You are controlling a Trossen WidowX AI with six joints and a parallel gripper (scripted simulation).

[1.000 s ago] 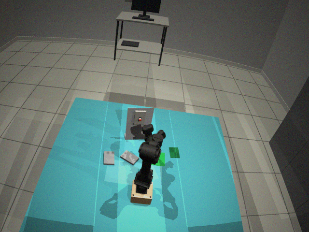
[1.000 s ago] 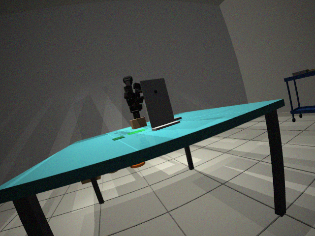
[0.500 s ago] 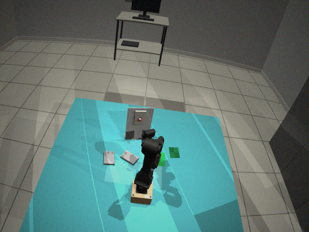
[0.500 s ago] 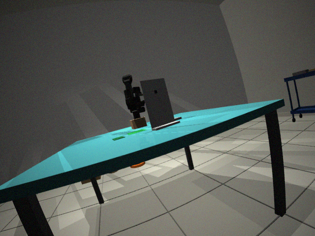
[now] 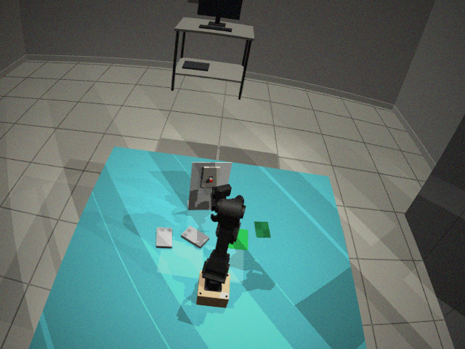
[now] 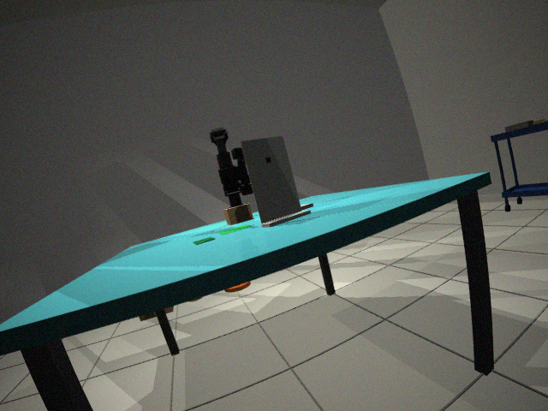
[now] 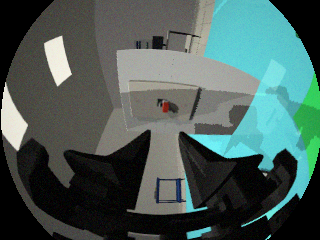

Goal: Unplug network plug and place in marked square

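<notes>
Right now my gripper tip is 70 mm past the bright green marked square, 130 mm to the left of it and 210 mm above it. The rest, counted from my gripper tip: grey upright panel 90 mm ahead, 20 mm to the left, 80 mm below.
</notes>
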